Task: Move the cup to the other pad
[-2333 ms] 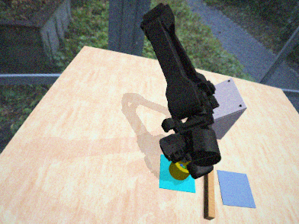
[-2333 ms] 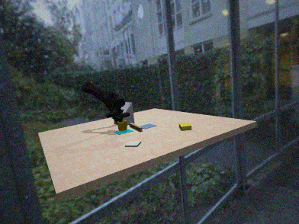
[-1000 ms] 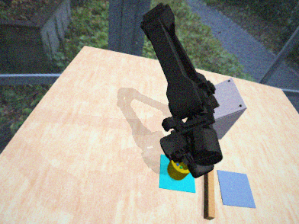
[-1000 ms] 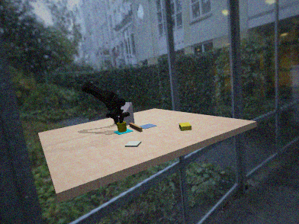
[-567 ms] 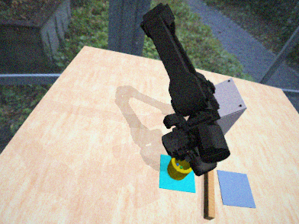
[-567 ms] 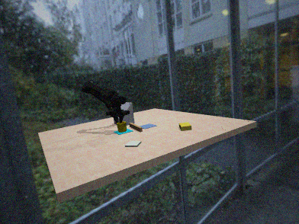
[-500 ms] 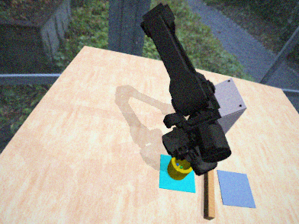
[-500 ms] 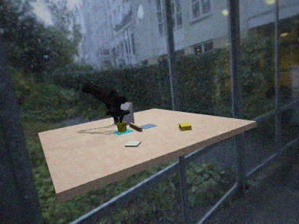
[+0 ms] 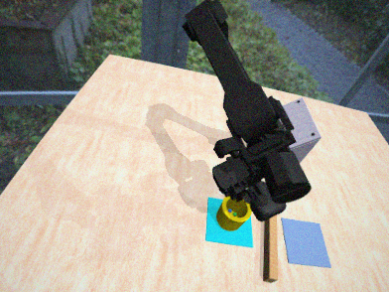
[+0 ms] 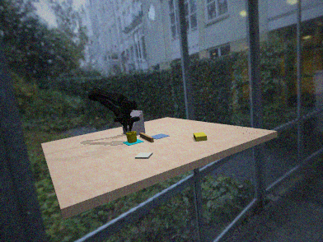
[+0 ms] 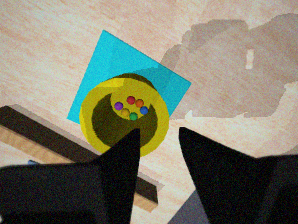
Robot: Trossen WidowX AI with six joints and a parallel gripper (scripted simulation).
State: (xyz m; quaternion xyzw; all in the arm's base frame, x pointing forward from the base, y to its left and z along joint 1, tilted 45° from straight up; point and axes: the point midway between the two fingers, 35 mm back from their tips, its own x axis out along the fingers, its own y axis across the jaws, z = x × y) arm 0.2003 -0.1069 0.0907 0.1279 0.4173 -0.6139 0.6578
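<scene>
Right now my gripper tip is 50 mm above the yellow cup, 20 mm short of it and 10 mm to the right of it. The rest, counted from my gripper tip: cyan pad (90 mm below, 30 mm ahead, 10 mm to the left); then wooden bar (110 mm to the left, 70 mm below, 60 mm ahead); then light blue pad (210 mm to the left, 90 mm below, 80 mm ahead).
</scene>
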